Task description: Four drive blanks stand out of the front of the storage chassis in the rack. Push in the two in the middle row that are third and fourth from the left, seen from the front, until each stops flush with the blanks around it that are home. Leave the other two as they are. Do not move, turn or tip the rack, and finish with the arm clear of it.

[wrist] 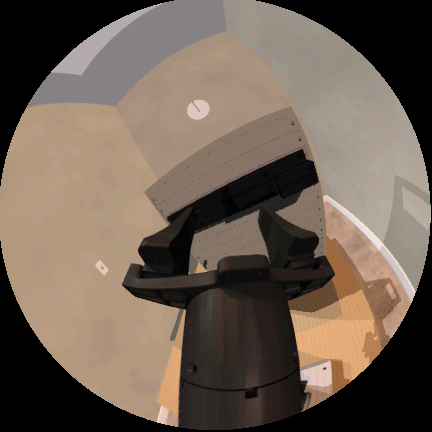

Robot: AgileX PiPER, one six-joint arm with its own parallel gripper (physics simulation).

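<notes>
The rack [225, 160] shows tilted in the wrist view, with pale grey-brown panels above and below a dark band. That band is the storage chassis [215, 202], running from lower left to upper right. A dark block [297, 179] stands out of its front near the right end, and another dark block [253, 193] stands out left of it. The single blanks, their rows and how far each stands out are too dark to tell. My gripper [226, 213] is open and empty, with its fingertips apart in front of the left and middle part of the chassis. The left finger covers part of the chassis's left end.
A wooden table top [350, 325] lies below and right of the rack, with a white plate [318, 376] near the arm. A round white wall disc [198, 109] shows beyond the rack, and a small wall plate [102, 267] is at the left.
</notes>
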